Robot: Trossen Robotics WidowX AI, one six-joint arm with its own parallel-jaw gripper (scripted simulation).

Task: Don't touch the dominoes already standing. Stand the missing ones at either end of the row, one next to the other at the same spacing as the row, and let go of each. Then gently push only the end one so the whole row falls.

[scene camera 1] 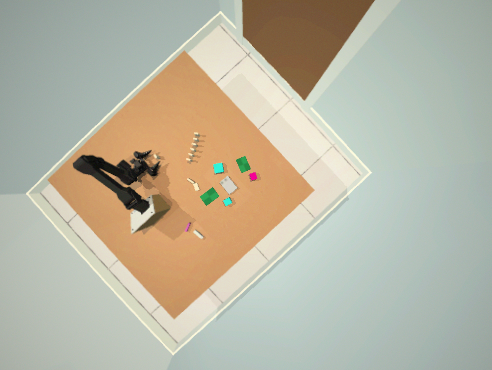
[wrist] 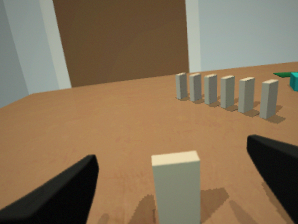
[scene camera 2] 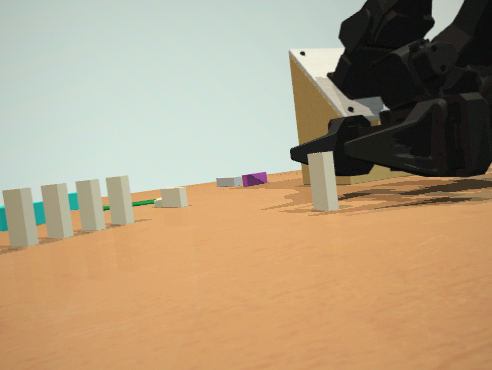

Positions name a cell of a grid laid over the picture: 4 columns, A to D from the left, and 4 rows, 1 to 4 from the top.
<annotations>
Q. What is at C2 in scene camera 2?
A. A cream domino.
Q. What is my gripper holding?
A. Nothing.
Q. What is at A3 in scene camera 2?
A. A cream domino.
</annotations>
